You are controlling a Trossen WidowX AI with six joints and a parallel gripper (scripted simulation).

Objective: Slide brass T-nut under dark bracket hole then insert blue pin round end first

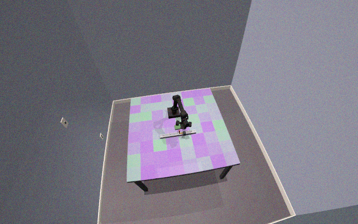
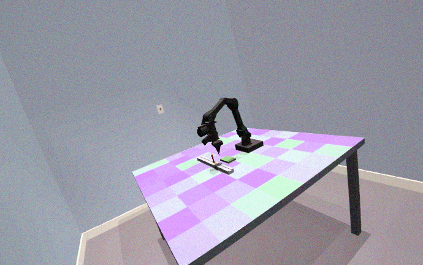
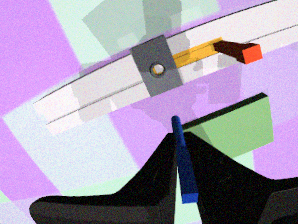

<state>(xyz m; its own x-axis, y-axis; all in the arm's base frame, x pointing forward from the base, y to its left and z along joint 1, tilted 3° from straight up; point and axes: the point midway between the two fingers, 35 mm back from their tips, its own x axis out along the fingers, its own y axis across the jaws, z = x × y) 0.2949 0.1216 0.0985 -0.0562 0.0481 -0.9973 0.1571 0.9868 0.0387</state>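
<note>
Now: the green tray 90 mm behind my gripper tip, 50 mm to the right of it and 100 mm below it. The rest, counted from my gripper tip: blue pin: right at my gripper tip.
</note>
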